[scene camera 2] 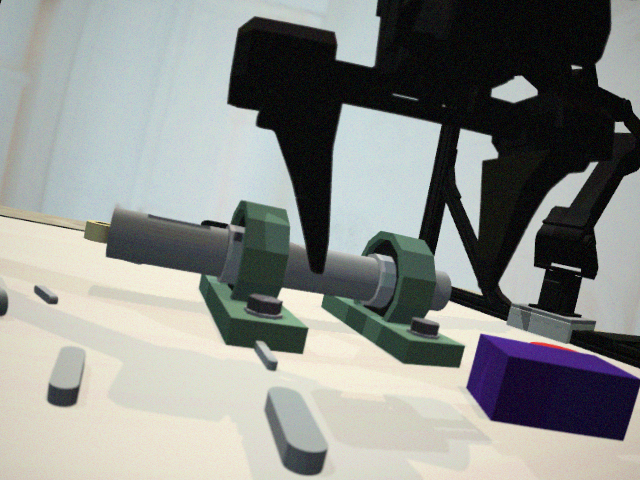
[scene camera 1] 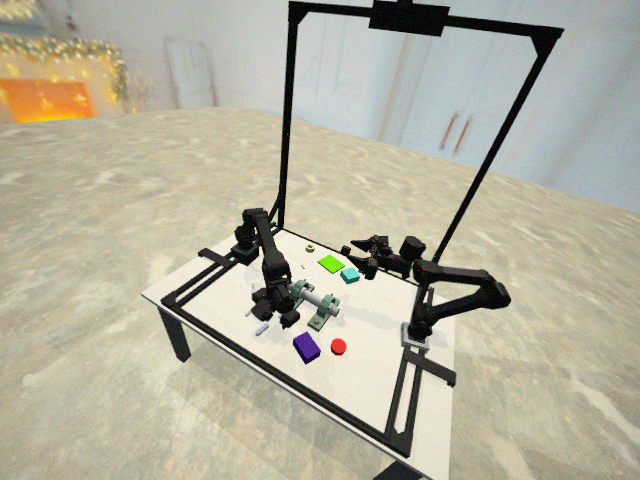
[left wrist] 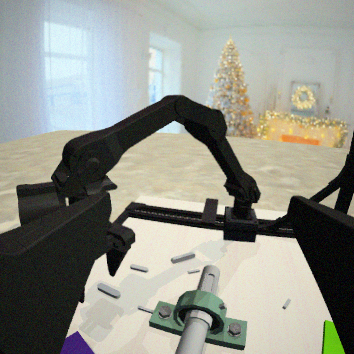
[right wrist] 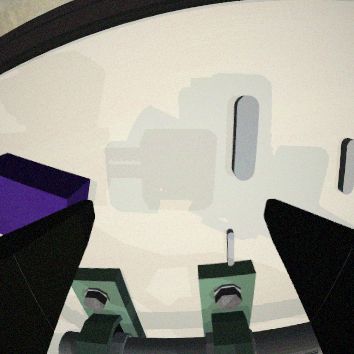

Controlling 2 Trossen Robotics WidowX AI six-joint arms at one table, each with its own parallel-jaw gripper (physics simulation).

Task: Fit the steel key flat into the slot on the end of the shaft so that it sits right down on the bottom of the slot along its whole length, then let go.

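Frame: origin at the left arm's base, x left, y back, z up, level; metres.
Where they show: left gripper, fingertip midpoint: (scene camera 1: 348,248) (left wrist: 202,203); right gripper, fingertip midpoint: (scene camera 2: 406,282) (scene camera 1: 275,322) (left wrist: 97,287) (right wrist: 180,208); left arm's base, origin of the base link: (scene camera 2: 554,311) (scene camera 1: 416,334); right arm's base, origin of the base link: (scene camera 1: 245,246) (left wrist: 240,214).
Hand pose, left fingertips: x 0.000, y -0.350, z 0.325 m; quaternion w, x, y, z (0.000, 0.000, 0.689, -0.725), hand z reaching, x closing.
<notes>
Each offset is from my left fingertips to the top centre of the thing. "*": to the spot under its first point.
A grey shaft @(dz -0.286, dx -0.024, dy -0.122 m) (scene camera 1: 312,298) (scene camera 2: 165,245) (left wrist: 192,340) lies level in two green bearing stands; its slot @(* dz -0.291, dx -0.047, dy -0.223 m) (scene camera 2: 178,221) (left wrist: 212,275) faces up at the free end. Several grey keys of different sizes lie on the table. The largest key @(dz -0.350, dx +0.165, dy -0.237 m) (scene camera 1: 262,328) (scene camera 2: 295,431) (left wrist: 109,290) (right wrist: 245,137) lies flat, beyond the right fingertips in the right wrist view. A thin key @(dz -0.353, dx +0.072, dy -0.195 m) (scene camera 2: 265,354) (left wrist: 145,309) (right wrist: 230,247) lies by a stand's foot. Which key fits, I cannot tell. My right gripper (scene camera 1: 275,316) (scene camera 2: 401,279) (right wrist: 180,208) is open and empty, low beside the shaft. My left gripper (scene camera 1: 351,250) (left wrist: 202,203) is open and empty, raised beyond the shaft.
A purple block @(dz -0.320, dx +0.188, dy -0.054 m) (scene camera 1: 306,347) (scene camera 2: 553,387) (right wrist: 40,200) and a red disc @(dz -0.334, dx +0.144, dy +0.058 m) (scene camera 1: 338,346) lie near the stands (scene camera 1: 318,320) (scene camera 2: 266,248). A lime plate @(dz -0.350, dx -0.318, dy -0.068 m) (scene camera 1: 330,263), a teal block @(dz -0.324, dx -0.253, dy +0.041 m) (scene camera 1: 349,275) and a brass ring @(dz -0.335, dx -0.390, dy -0.208 m) (scene camera 1: 310,251) lie on the shaft's far side.
</notes>
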